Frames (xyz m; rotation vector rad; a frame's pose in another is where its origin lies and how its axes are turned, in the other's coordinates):
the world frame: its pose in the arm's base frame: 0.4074 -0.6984 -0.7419 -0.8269 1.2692 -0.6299
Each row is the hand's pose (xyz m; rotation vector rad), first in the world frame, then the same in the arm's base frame.
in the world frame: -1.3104 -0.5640 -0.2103 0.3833 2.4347 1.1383
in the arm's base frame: -0.0440 -0.0106 0.4424 -1.3918 -2.3380 0.5103
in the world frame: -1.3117 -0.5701 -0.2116 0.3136 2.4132 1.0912
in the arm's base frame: -0.0453 -0.0133 0.4481 -1.3066 -2.3899 0.5180
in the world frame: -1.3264 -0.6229 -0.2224 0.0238 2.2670 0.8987
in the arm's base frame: -0.0571 -0.0336 0.4987 -0.9155 -2.6163 0.5364
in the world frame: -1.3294 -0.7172 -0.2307 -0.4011 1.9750 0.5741
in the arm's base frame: -0.0626 -0.0866 0.5771 -0.1943 -2.8517 0.5435
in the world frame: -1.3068 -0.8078 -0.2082 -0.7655 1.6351 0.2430
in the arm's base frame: -0.0329 -0.1522 0.6406 0.5807 -2.8861 0.5212
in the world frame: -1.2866 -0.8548 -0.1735 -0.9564 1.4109 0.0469
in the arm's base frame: 0.0068 -0.1887 0.6708 1.0452 -2.8062 0.4903
